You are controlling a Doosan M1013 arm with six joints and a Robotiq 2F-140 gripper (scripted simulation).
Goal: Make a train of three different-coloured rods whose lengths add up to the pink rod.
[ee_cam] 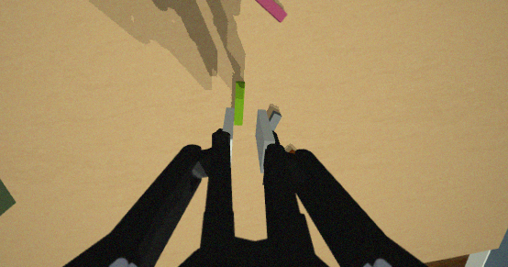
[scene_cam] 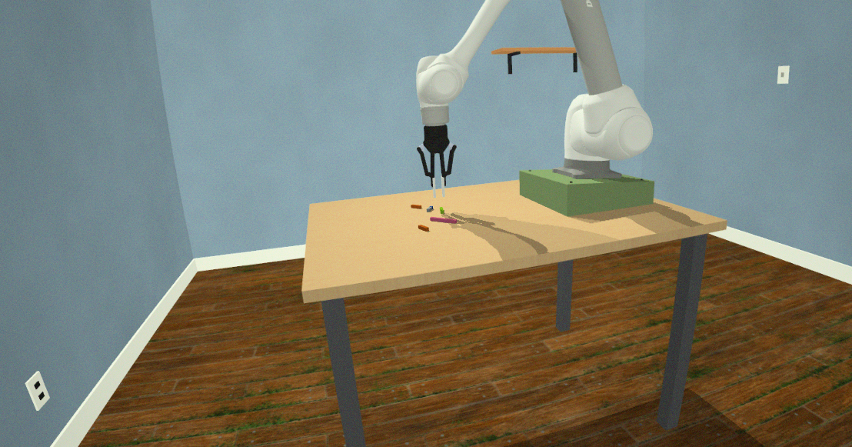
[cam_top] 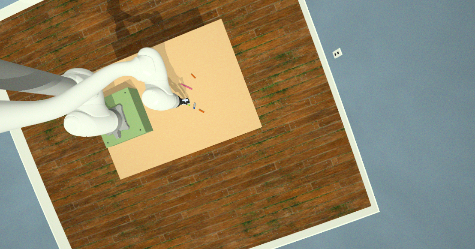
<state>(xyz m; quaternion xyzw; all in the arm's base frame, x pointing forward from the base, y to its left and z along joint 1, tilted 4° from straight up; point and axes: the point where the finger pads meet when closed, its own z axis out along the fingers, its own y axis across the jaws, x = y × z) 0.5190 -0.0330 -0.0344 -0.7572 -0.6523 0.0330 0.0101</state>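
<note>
My gripper is now 8 cm above the lime rod. The rest, counted from my hand: blue rod: 8 cm below, 5 cm to the right, 2 cm ahead; grey rod: 8 cm below, 3 cm to the right, 3 cm ahead; pink rod: 12 cm to the left, 8 cm below, 1 cm ahead.
</note>
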